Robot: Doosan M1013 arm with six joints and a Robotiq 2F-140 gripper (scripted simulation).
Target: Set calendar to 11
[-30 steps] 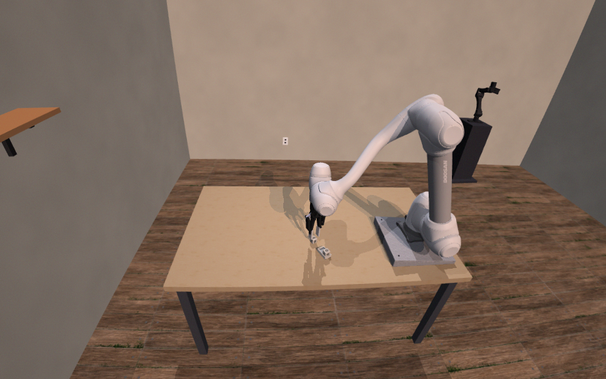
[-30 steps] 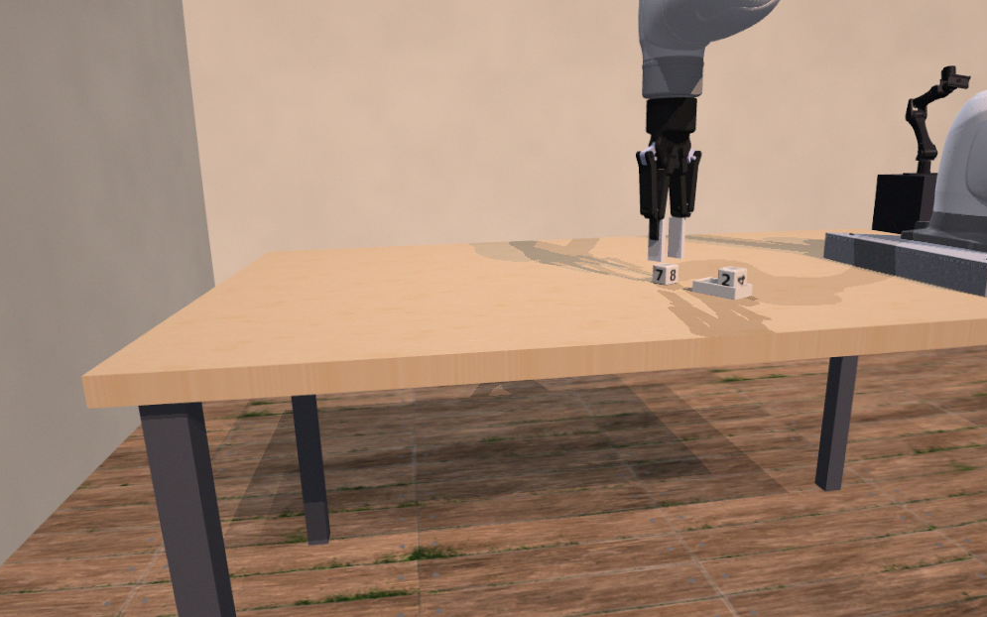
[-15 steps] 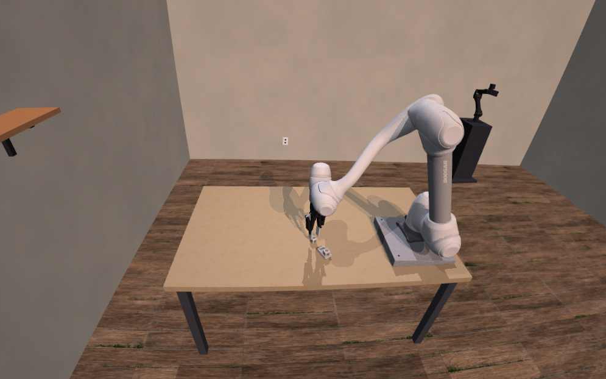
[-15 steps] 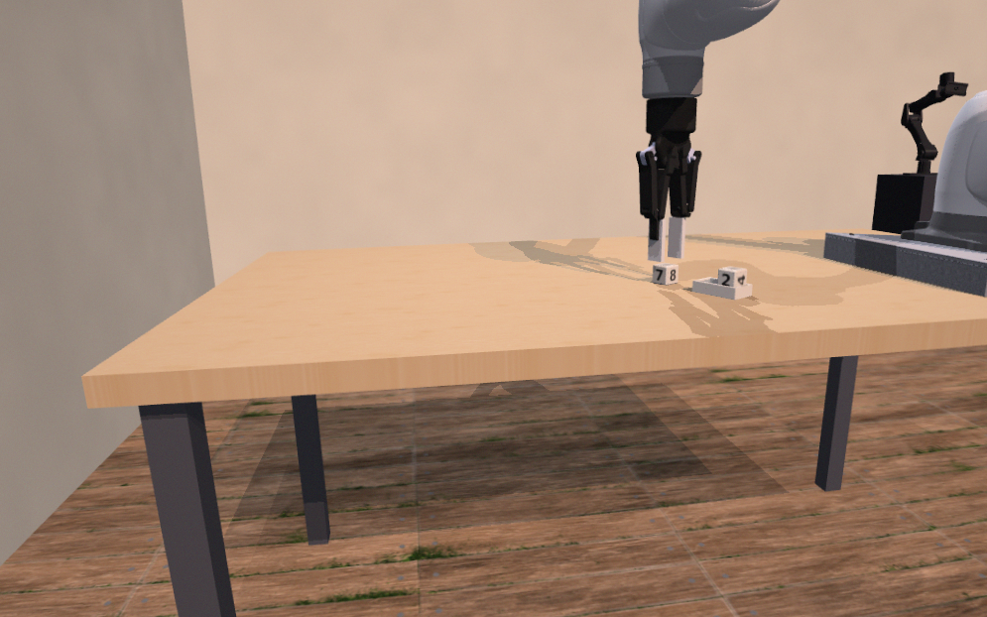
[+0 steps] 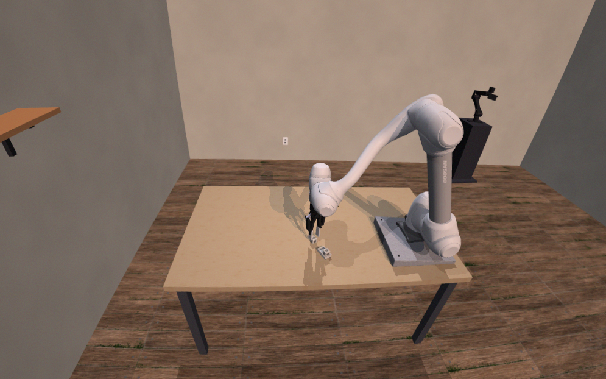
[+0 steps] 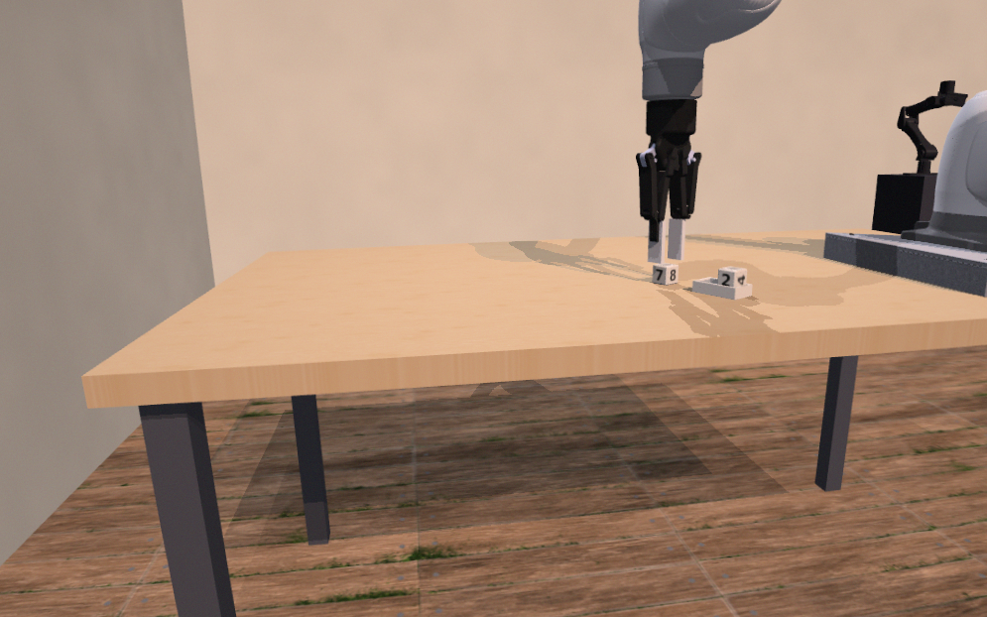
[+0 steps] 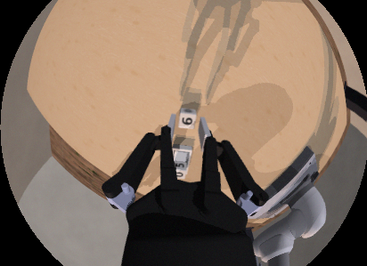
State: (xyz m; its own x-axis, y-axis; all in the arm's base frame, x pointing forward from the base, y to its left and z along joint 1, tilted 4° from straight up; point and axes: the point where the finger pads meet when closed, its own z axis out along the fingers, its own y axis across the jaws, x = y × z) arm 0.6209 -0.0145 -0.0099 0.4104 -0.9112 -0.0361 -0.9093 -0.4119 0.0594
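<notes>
Now: hand 4 cm past the white tray, 10 cm to the right of it and 6 cm above it.
</notes>
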